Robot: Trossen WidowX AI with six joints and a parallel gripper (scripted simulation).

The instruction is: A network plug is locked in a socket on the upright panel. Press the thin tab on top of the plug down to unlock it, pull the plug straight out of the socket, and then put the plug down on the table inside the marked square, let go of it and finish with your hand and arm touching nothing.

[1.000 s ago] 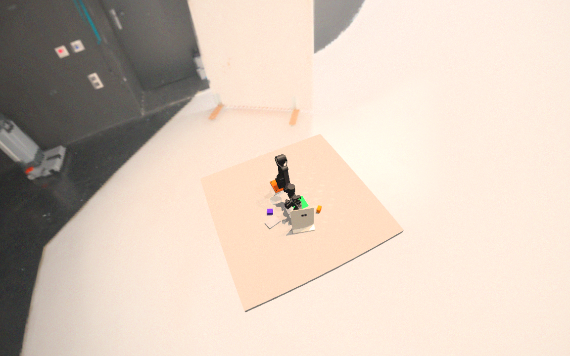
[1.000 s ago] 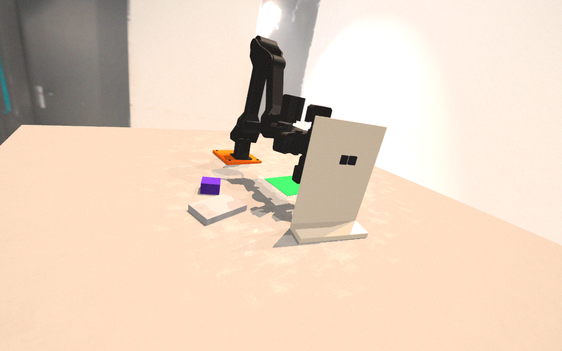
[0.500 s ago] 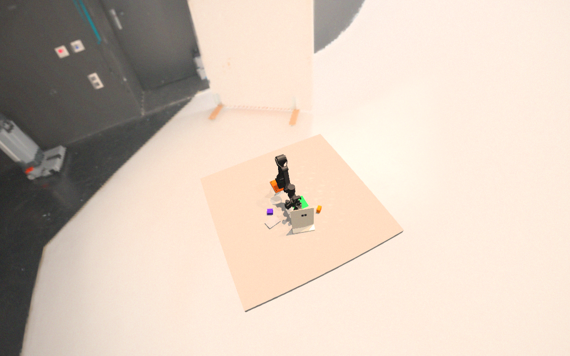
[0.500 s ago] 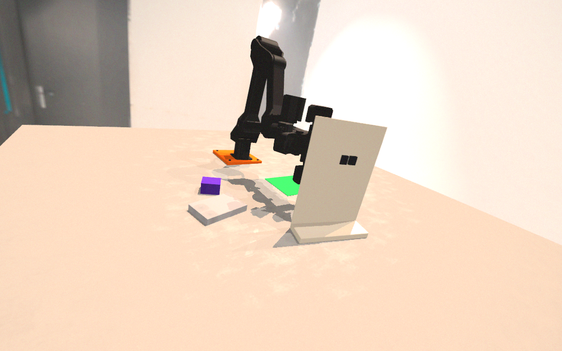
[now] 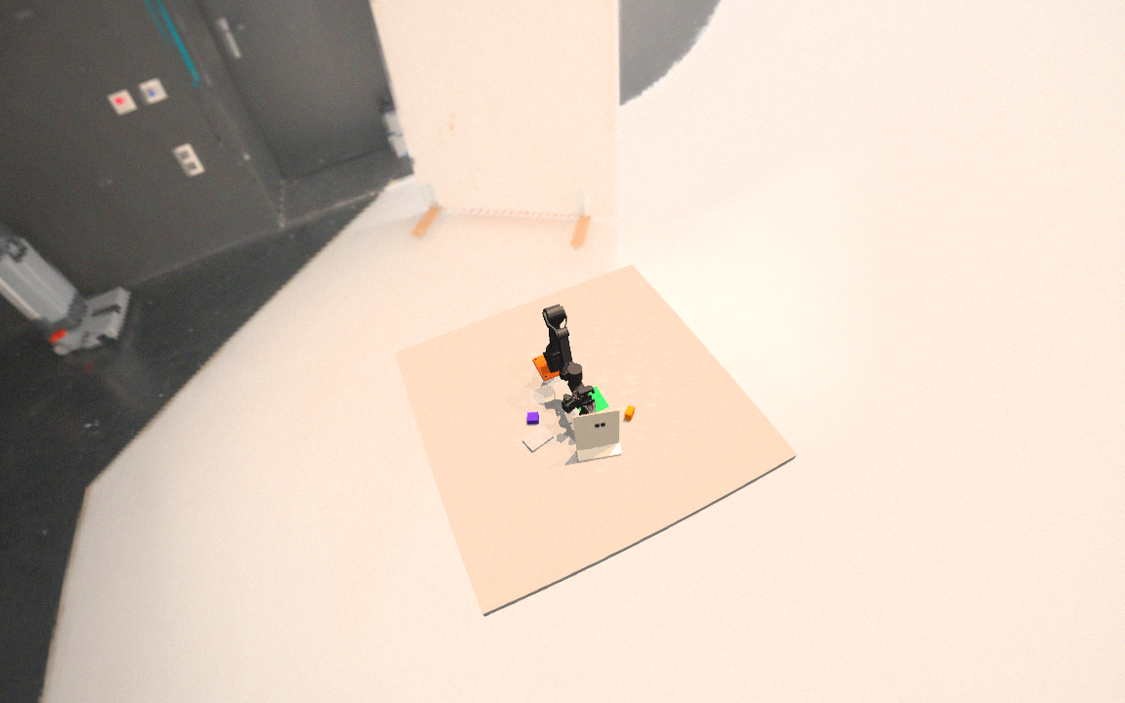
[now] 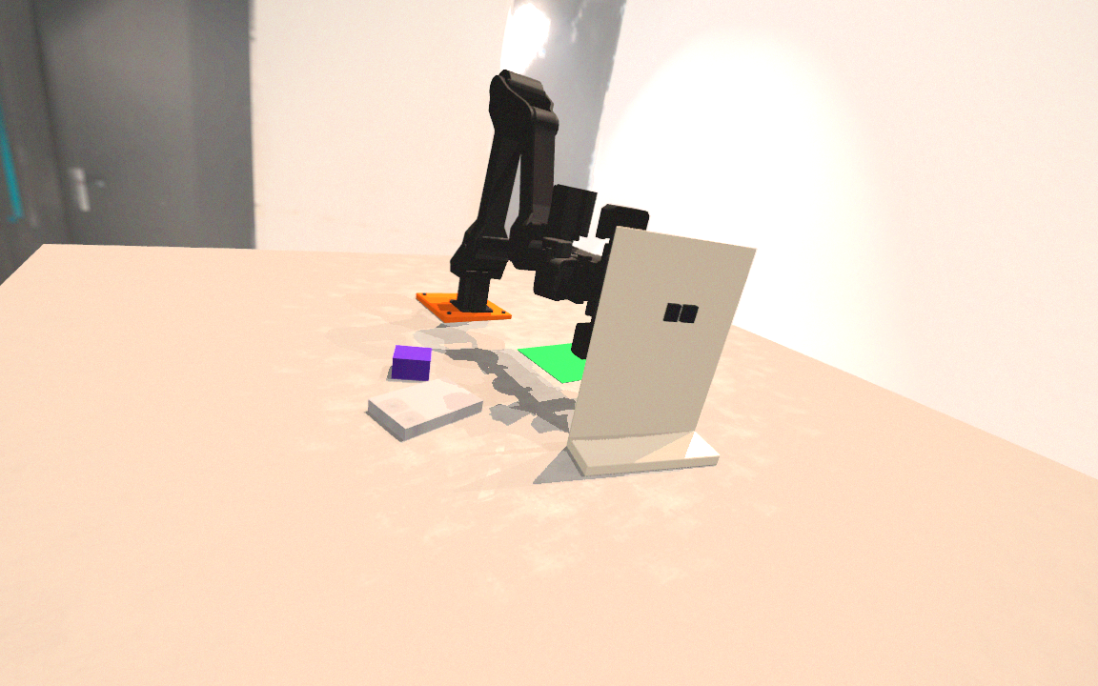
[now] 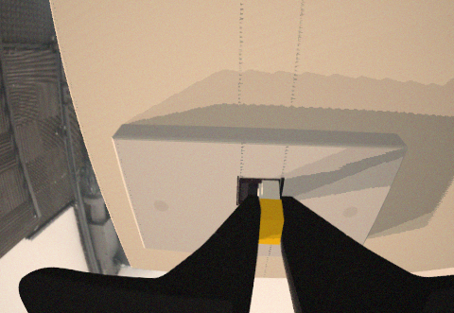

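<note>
My gripper tip is 3 cm short of the upright panel and 5 cm above it. Also, from my gripper tip: network plug 1 cm ahead; orange cube 6 cm behind, 17 cm to the left, 14 cm below; green marked square 19 cm behind, 5 cm to the left, 16 cm below.
</note>
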